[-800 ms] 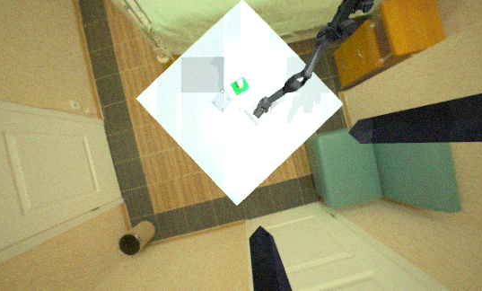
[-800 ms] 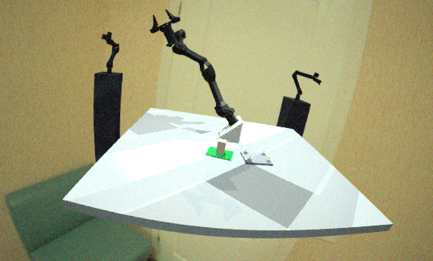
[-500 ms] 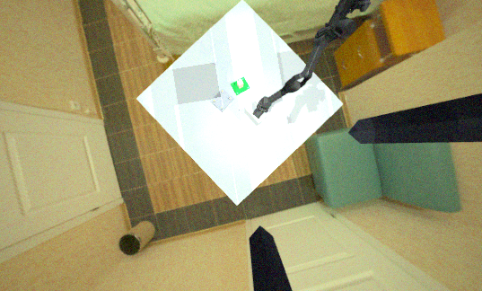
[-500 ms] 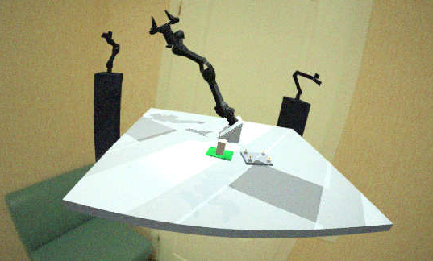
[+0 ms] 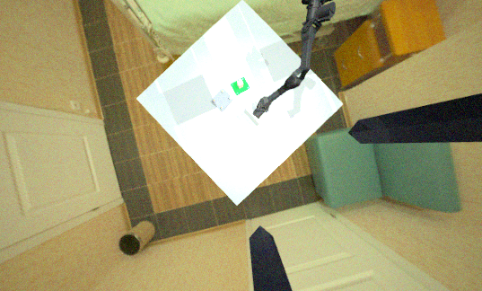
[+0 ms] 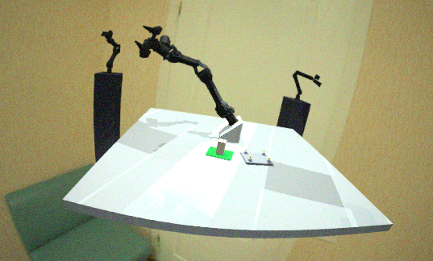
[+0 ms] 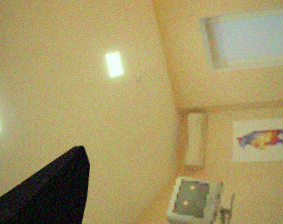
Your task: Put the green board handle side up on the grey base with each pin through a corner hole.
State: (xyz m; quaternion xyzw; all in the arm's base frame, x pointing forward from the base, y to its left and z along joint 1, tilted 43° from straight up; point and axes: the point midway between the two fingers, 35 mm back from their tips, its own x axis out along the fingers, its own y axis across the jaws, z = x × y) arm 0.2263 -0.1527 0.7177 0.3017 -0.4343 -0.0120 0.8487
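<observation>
Right now my gripper tip is 55 cm above the green board, 50 cm to the right of it and 8 cm short of it. Also, from my gripper tip: grey base: 69 cm to the left, 56 cm below, 12 cm ahead.
</observation>
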